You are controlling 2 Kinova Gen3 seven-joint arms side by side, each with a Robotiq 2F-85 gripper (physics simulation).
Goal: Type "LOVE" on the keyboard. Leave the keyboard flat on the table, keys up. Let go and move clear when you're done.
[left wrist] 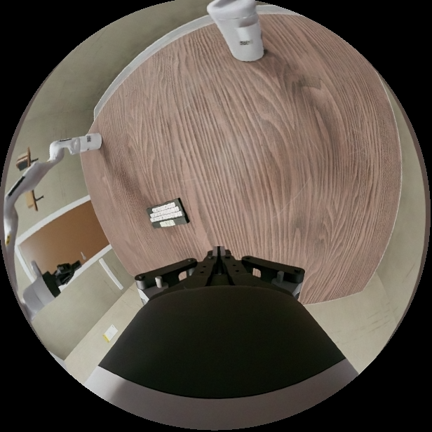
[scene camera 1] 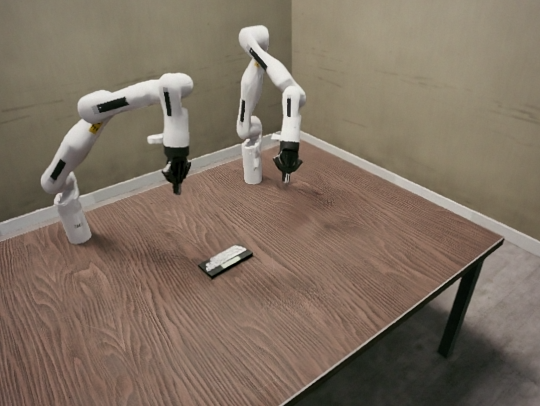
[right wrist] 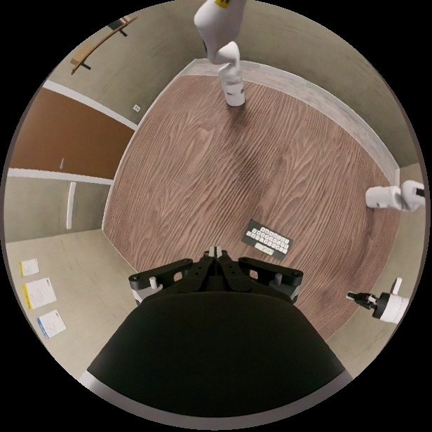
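Note:
The black keyboard with white keys lies flat on the table, keys up. A pale display strip runs along one side; its text is too small to read surely now. My left gripper is shut and empty, high above the table behind and to the right of the keyboard in scene camera 1. My right gripper is shut and empty, above the table behind and to the left of the keyboard. Neither gripper touches the keyboard.
The wooden table carries both arm bases, the right arm's base at the left and the left arm's base at the back in scene camera 1. Walls stand behind the table's back edges.

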